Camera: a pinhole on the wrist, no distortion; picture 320 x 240 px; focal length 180.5 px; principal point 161.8 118.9 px. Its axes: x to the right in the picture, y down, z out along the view. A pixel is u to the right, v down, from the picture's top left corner.
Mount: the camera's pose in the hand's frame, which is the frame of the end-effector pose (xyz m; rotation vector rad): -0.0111 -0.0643 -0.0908 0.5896 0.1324 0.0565
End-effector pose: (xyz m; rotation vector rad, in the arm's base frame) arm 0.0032 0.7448 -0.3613 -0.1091 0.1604 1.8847
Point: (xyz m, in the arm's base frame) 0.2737 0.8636 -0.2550
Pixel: 148 80
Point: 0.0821 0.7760 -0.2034
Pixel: 130 230
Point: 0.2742 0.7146 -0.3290
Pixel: 28 37
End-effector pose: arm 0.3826 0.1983 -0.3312 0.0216 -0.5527 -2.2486
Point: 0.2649 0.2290 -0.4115
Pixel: 250 60
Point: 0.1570 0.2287 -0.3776
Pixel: 274 64
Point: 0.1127 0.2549 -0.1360
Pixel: 233 179
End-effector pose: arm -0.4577 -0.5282 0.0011 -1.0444 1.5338 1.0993
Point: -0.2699 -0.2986 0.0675
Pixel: 67 211
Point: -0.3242 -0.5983 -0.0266
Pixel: 175 43
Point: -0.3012 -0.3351 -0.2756
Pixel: 251 179
